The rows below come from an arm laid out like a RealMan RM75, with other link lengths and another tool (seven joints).
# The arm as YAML. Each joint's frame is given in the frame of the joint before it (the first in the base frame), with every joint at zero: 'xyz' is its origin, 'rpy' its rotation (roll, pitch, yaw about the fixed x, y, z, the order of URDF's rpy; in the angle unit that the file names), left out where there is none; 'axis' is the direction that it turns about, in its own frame. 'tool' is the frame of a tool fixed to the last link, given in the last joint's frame.
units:
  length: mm
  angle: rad
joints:
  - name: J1
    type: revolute
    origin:
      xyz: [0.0, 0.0, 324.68]
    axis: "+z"
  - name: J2
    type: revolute
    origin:
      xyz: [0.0, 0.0, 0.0]
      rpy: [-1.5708, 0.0, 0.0]
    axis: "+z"
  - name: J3
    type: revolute
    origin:
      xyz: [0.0, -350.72, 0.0]
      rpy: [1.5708, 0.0, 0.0]
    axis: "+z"
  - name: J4
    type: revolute
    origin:
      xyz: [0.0, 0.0, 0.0]
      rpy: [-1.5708, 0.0, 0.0]
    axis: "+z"
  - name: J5
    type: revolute
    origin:
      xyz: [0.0, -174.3, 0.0]
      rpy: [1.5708, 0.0, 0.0]
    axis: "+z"
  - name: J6
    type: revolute
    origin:
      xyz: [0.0, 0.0, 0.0]
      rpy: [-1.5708, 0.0, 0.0]
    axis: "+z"
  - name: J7
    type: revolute
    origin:
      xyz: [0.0, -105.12, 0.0]
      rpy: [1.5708, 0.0, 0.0]
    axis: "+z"
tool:
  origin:
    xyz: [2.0, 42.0, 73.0]
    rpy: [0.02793, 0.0, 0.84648]
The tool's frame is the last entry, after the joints.
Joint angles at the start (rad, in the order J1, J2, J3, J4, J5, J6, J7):
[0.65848, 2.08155, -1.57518, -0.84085, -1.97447, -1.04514, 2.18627]
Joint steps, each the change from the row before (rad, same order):
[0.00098, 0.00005, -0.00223, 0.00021, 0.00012, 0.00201, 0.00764]
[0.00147, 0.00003, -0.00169, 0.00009, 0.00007, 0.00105, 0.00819]
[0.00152, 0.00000, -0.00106, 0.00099, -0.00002, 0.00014, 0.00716]
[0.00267, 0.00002, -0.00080, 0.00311, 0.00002, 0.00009, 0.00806]
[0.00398, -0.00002, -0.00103, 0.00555, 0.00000, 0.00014, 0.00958]
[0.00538, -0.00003, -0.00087, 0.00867, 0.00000, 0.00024, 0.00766]
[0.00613, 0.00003, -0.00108, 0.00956, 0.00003, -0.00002, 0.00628]
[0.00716, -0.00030, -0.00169, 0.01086, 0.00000, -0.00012, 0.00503]
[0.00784, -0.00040, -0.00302, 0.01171, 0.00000, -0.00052, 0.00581]
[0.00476, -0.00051, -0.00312, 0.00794, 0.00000, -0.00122, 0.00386]
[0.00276, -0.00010, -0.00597, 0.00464, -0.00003, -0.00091, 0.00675]
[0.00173, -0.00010, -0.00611, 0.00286, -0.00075, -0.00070, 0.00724]
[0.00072, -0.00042, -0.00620, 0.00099, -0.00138, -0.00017, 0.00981]
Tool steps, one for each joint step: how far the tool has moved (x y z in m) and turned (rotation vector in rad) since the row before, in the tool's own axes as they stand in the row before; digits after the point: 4 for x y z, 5 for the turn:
[-0.0003, 0.0005, 0.0003, 0.00076, -0.00014, 0.00561]
[-0.0004, 0.0007, 0.0002, 0.00039, 0.00035, 0.00586]
[-0.0003, 0.0005, 0.0002, 0.00056, 0.00117, 0.00579]
[-0.0004, 0.0005, 0.0003, 0.00111, 0.00196, 0.00740]
[-0.0005, 0.0005, 0.0005, 0.00210, 0.00309, 0.00938]
[-0.0005, 0.0002, 0.0007, 0.00321, 0.00409, 0.00862]
[-0.0005, 0.0003, 0.0008, 0.00352, 0.00479, 0.00709]
[-0.0005, 0.0002, 0.0009, 0.00452, 0.00553, 0.00541]
[-0.0003, 0.0002, 0.0010, 0.00551, 0.00702, 0.00535]
[0.0002, -0.0002, 0.0006, 0.00452, 0.00616, 0.00339]
[0.0009, -0.0001, 0.0008, 0.00442, 0.00669, 0.00395]
[0.0009, -0.0002, 0.0007, 0.00455, 0.00585, 0.00361]
[0.0007, -0.0003, 0.0005, 0.00475, 0.00449, 0.00534]

